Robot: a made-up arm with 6 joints.
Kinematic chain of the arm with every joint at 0, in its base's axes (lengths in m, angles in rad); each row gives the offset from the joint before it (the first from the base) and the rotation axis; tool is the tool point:
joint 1: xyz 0 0 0.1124 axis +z
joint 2: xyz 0 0.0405 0 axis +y
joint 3: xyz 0 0 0.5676 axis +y
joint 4: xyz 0 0 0.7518 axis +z
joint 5: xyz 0 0 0 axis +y
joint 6: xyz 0 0 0.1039 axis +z
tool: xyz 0 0 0
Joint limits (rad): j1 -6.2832..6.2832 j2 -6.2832..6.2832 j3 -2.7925..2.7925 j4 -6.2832..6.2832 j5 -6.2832..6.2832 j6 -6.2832..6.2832
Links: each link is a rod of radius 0.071 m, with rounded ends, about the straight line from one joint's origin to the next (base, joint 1, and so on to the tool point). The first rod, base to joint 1, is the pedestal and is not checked.
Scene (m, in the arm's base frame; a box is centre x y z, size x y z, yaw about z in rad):
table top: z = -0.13
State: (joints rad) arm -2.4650 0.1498 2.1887 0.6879 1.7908 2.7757
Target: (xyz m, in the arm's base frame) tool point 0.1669 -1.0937 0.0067
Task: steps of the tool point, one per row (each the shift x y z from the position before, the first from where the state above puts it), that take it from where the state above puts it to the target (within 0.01 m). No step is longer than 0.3 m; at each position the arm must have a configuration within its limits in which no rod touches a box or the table.
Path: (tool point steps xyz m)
1: 0.0195 -0.1975 -0.0026
2: 0.0989 -0.1972 -0.0196
3: 0.1764 -0.1654 -0.0347
4: 0.2391 -0.1044 -0.0473

